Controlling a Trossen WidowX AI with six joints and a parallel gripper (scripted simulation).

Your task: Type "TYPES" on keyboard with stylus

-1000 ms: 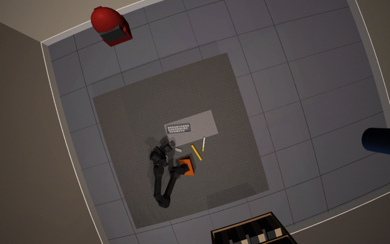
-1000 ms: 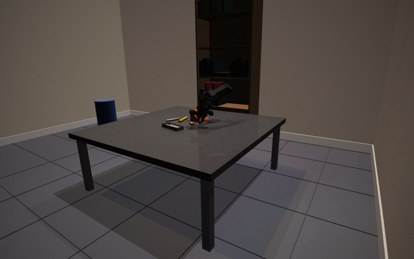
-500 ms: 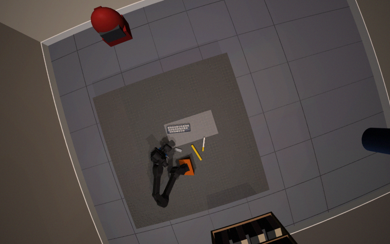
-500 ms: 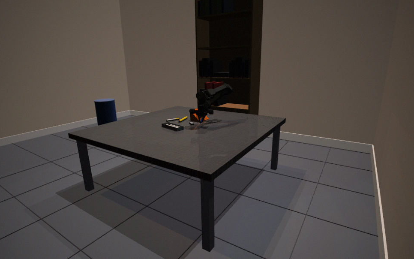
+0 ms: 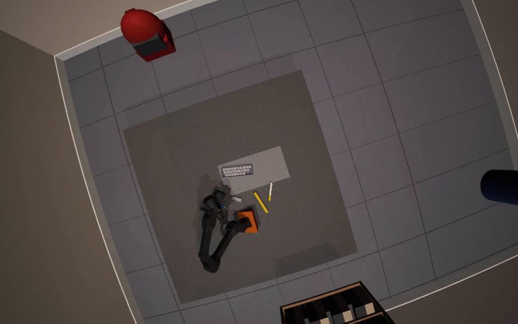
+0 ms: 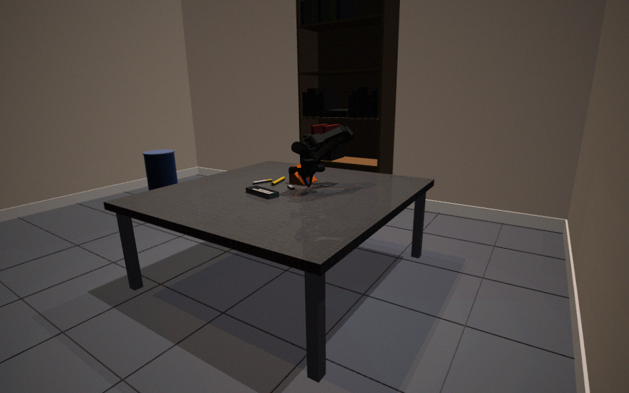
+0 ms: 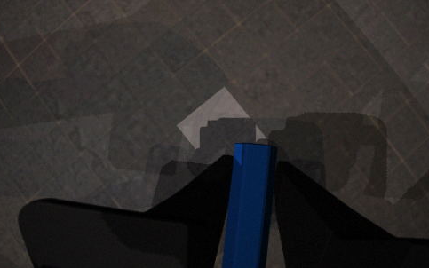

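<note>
My gripper tip is 50 mm past the blue stylus, 40 mm to the left of it and 10 mm below it. The rest, counted from my gripper tip: yellow stick 280 mm to the right, 140 mm behind, 40 mm below; small grey block 140 mm to the right, 60 mm behind, 40 mm below; grey tip 80 mm behind, 70 mm to the right, 10 mm above.
</note>
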